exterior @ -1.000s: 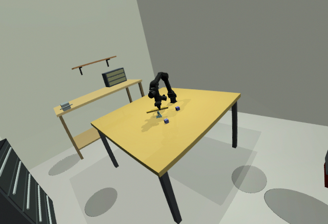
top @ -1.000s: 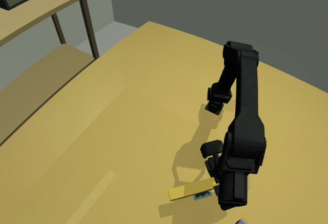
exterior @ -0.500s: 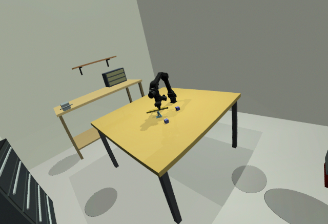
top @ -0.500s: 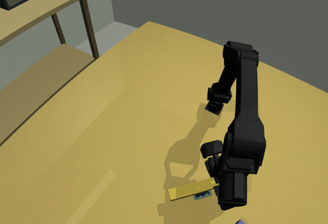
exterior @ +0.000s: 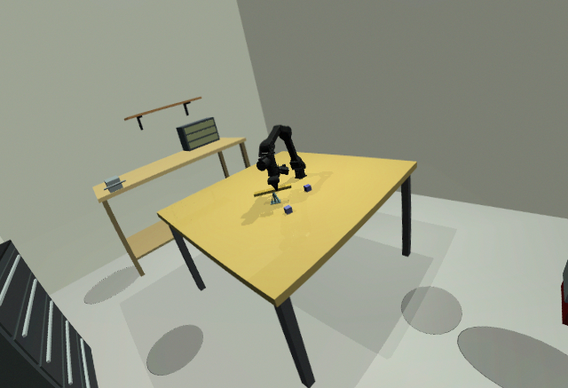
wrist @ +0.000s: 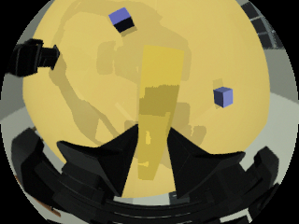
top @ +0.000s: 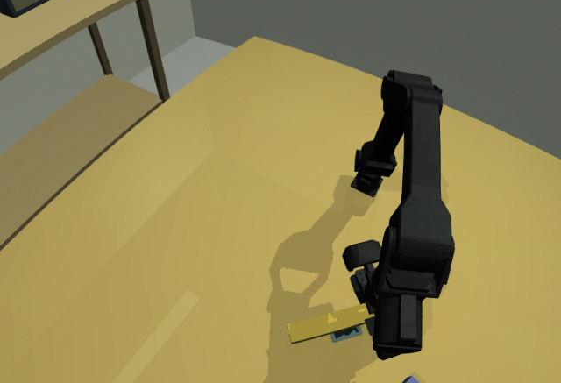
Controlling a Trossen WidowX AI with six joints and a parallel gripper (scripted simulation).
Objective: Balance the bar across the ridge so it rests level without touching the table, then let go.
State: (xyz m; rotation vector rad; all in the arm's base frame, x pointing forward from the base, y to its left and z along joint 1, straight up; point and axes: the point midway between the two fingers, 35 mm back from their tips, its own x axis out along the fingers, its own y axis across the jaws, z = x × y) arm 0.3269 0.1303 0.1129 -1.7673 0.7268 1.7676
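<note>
The yellow bar is 20 mm to the right of my gripper tip and 20 mm ahead of it.
</note>
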